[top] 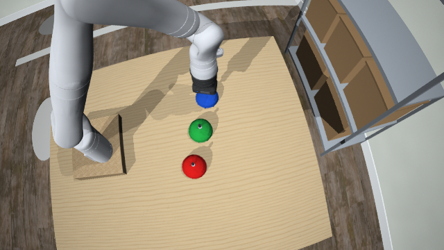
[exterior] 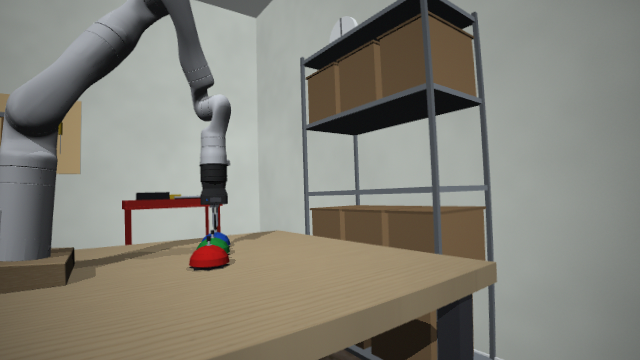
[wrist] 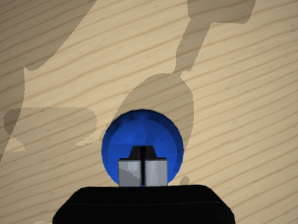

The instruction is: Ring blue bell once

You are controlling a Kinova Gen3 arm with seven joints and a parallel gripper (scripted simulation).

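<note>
Right now the blue bell is 40 mm below my hand. The rest, counted from my hand: green bell: 110 mm to the right, 60 mm behind, 40 mm below; red bell: 230 mm to the right, 130 mm behind, 40 mm below.
</note>
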